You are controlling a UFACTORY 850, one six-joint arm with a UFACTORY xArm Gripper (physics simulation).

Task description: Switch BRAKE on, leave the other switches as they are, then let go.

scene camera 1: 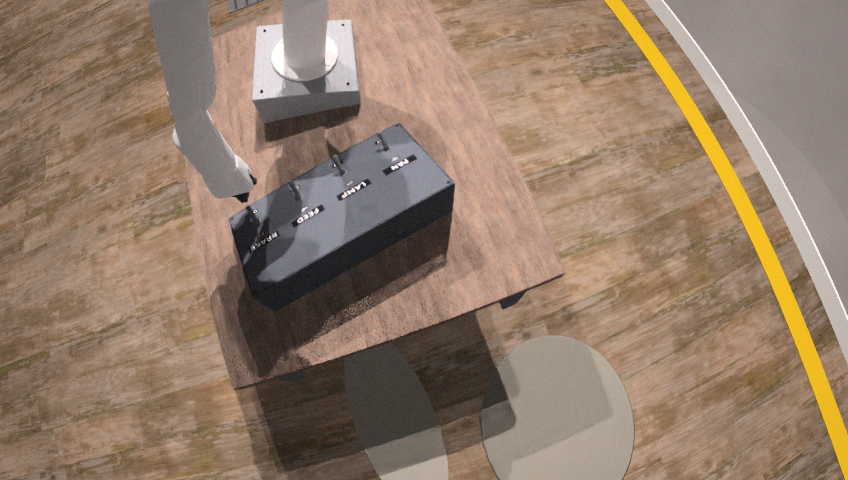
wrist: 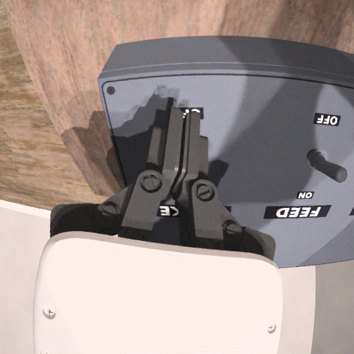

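Note:
The dark switch box [scene camera 1: 345, 231] [wrist: 250, 135] sits on the table. The BRAKE label [scene camera 1: 264, 240] [wrist: 168, 211] is partly covered by my gripper in the wrist view. The BRAKE switch [scene camera 1: 253, 215] stands at the box's left end in the scene view; the fingers hide it in the wrist view, and I cannot tell its position. My gripper [scene camera 1: 248, 189] [wrist: 179, 124] is shut and empty, over the BRAKE end of the box, with its tips by the partly covered OFF label [wrist: 198, 111]. Whether it touches the lever is hidden.
The FEED switch [scene camera 1: 296, 190] [wrist: 327, 165] is beside BRAKE, followed by the LAMP switch [scene camera 1: 338, 164] and the FAN switch [scene camera 1: 383, 142]. The robot's metal base block [scene camera 1: 306, 104] stands behind the box on the wooden table [scene camera 1: 493, 237].

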